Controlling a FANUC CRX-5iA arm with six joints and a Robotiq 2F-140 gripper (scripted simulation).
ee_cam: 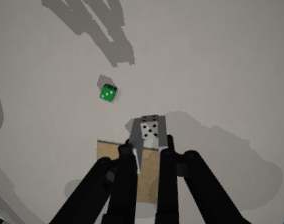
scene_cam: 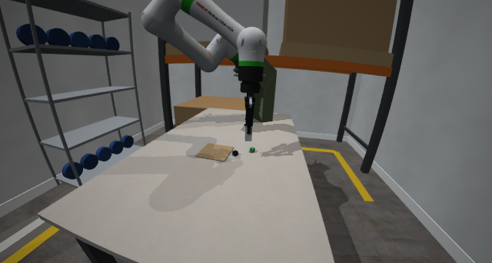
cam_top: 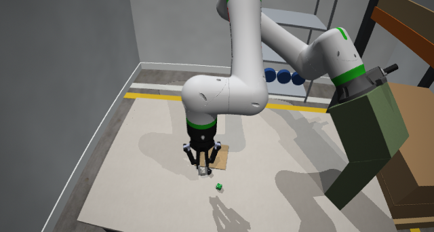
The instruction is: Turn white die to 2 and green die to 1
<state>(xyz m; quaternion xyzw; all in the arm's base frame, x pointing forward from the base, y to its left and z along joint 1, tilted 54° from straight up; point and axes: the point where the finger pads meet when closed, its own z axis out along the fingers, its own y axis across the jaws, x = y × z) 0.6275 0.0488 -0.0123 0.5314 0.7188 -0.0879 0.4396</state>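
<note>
Now: hand 12 cm above the green die, 7 cm past it and 2 cm to the right of it. From my hand the other things lie so: mat (15 cm to the right, 12 cm below, 5 cm behind); then black die (12 cm below, 5 cm to the right, 3 cm behind); then white die (3 cm below).
</note>
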